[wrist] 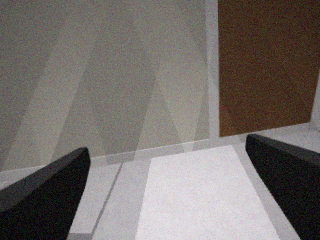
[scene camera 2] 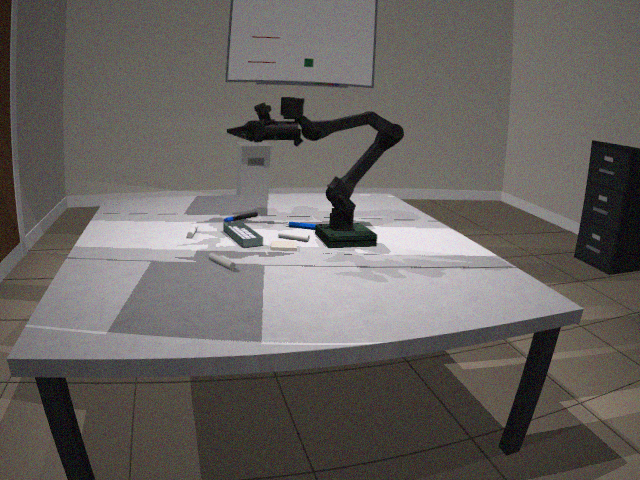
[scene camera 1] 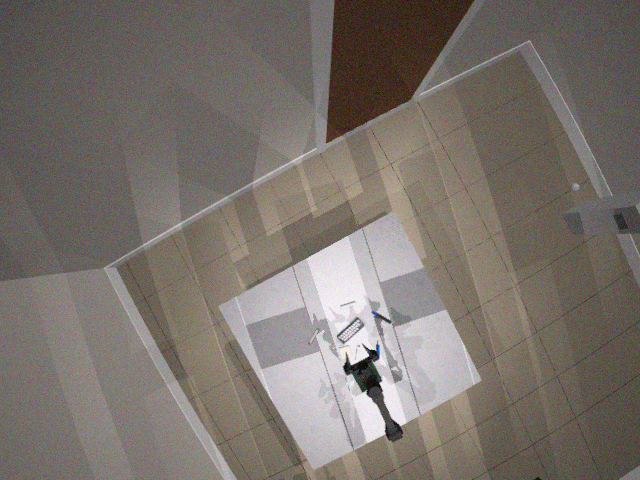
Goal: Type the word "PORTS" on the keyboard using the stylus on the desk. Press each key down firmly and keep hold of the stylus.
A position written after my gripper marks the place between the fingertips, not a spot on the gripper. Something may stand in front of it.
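Note:
Gripper point(scene camera 2: 227, 131), mine, is visible in the wrist view point(wrist: 168, 148) too. State of my gripper: open, holding nothing.

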